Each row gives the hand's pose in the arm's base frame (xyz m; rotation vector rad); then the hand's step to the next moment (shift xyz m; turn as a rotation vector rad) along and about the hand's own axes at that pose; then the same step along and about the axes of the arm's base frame.
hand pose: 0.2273 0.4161 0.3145 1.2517 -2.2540 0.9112
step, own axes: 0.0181 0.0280 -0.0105 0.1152 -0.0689 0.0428
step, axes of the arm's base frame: -0.0330 0.0075 0.0089 -0.0020 -0.1250 0.0649
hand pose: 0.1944 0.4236 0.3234 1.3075 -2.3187 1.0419
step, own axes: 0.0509 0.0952 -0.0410 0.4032 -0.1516 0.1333
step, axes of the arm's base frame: -0.1110 0.0285 0.0138 -0.0828 -0.3964 0.1983
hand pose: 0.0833 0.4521 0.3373 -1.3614 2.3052 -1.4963
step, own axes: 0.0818 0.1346 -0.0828 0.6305 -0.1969 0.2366
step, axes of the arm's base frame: -0.1746 0.0181 -0.0290 -0.1410 -0.6343 0.2646
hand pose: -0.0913 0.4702 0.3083 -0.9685 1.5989 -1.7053
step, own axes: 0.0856 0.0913 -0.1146 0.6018 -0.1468 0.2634
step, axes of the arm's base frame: -0.1475 -0.0156 -0.0825 -0.1055 -0.6301 0.2120
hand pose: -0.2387 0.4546 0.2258 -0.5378 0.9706 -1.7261
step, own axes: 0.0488 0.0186 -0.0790 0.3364 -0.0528 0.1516
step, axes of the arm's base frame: -0.0658 -0.0201 -0.0651 -0.0392 -0.3577 0.0972
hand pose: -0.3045 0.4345 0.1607 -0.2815 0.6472 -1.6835
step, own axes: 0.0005 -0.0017 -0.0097 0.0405 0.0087 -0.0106
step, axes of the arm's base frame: -0.0066 0.0022 -0.0070 -0.0074 -0.0370 -0.0202
